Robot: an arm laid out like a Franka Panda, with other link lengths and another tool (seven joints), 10 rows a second.
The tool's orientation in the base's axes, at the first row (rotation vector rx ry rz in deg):
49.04 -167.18 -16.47
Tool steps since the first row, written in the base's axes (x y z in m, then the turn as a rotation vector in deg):
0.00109 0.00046 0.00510 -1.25 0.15 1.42
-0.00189 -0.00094 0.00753 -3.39 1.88 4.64
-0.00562 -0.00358 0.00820 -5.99 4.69 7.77
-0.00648 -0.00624 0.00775 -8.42 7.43 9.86
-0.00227 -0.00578 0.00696 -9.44 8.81 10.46
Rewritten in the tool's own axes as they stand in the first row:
-0.00101 0.00085 -0.00507 1.01 1.07 -1.20
0.00233 0.00175 -0.00726 1.97 4.28 -3.79
0.00691 0.00167 -0.00782 2.72 8.61 -6.06
0.00906 -0.00016 -0.00767 3.34 12.57 -7.35
0.00525 -0.00216 -0.00740 3.46 14.37 -7.59

